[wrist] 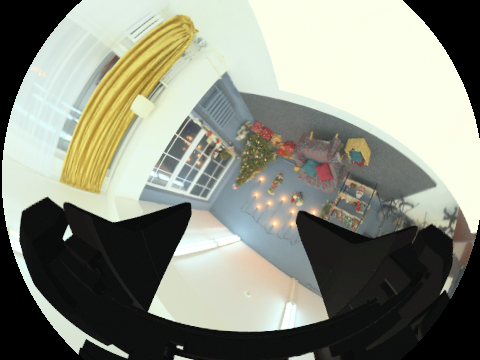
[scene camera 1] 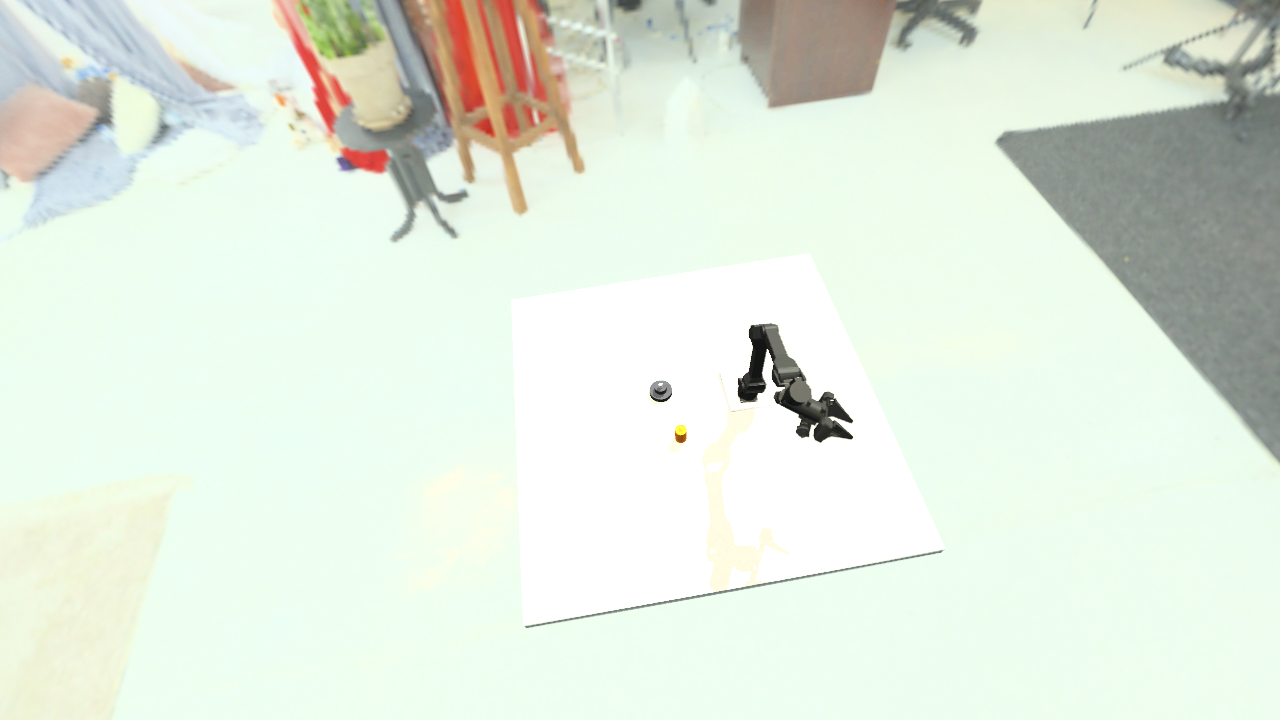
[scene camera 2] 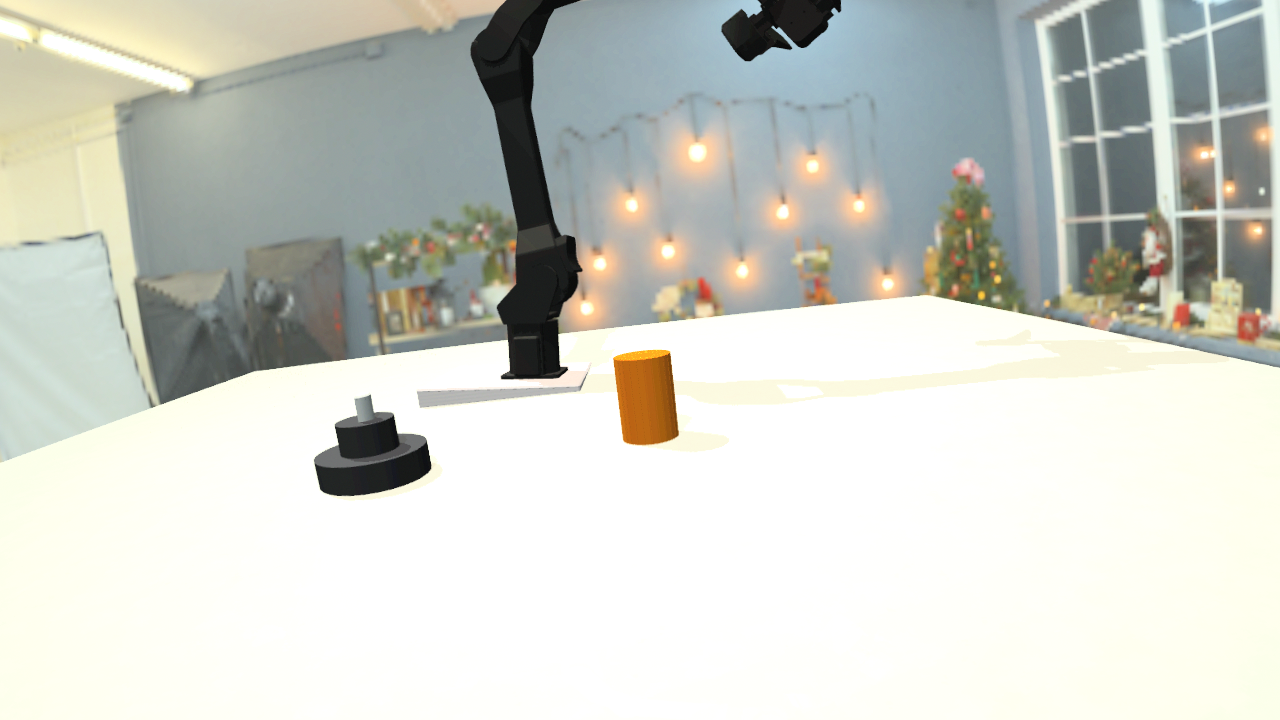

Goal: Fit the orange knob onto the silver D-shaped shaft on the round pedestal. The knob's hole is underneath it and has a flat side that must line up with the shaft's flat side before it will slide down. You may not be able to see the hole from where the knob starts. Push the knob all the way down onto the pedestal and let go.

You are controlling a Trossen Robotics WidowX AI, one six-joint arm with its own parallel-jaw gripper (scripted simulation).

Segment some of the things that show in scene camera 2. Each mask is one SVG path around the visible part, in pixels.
My gripper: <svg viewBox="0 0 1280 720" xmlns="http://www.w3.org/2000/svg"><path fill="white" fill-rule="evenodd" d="M721 31L734 51L745 61L752 61L758 55L767 52L771 47L792 49L786 39L773 30L772 26L776 29L781 28L799 48L805 48L826 31L829 26L827 21L834 16L831 12L832 9L835 8L839 13L841 12L841 0L758 0L762 8L760 13L747 17L746 12L740 9L739 12L722 24Z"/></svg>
An orange knob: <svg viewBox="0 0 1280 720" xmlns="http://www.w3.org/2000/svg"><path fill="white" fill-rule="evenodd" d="M668 350L636 351L613 358L622 437L626 444L662 444L672 441L679 436L671 353Z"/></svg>
